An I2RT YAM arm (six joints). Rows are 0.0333 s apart.
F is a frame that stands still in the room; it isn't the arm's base.
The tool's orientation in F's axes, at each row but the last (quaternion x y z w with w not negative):
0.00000 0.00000 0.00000 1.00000
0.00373 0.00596 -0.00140 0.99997
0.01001 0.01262 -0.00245 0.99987
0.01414 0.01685 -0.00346 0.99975
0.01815 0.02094 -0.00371 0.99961
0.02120 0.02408 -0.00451 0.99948
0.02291 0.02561 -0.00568 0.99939
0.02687 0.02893 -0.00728 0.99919
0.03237 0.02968 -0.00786 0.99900
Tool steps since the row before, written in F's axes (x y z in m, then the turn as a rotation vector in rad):
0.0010 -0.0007 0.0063 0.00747 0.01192 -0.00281
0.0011 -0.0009 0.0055 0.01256 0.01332 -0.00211
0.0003 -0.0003 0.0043 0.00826 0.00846 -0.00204
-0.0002 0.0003 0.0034 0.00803 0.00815 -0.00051
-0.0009 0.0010 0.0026 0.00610 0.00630 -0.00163
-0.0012 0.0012 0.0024 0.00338 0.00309 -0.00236
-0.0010 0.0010 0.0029 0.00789 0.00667 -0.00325
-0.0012 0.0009 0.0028 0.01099 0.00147 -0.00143
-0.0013 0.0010 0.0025 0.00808 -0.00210 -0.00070
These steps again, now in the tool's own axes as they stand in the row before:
0.0010 -0.0007 0.0063 0.00747 0.01192 -0.00281
0.0010 -0.0009 0.0055 0.01255 0.01334 -0.00206
0.0002 -0.0002 0.0043 0.00827 0.00846 -0.00200
-0.0003 0.0004 0.0034 0.00799 0.00819 -0.00047
-0.0010 0.0011 0.0025 0.00612 0.00629 -0.00160
-0.0013 0.0013 0.0023 0.00347 0.00302 -0.00232
-0.0012 0.0011 0.0028 0.00798 0.00661 -0.00315
-0.0014 0.0010 0.0027 0.01103 0.00157 -0.00087
-0.0015 0.0011 0.0023 0.00814 -0.00200 -0.00009

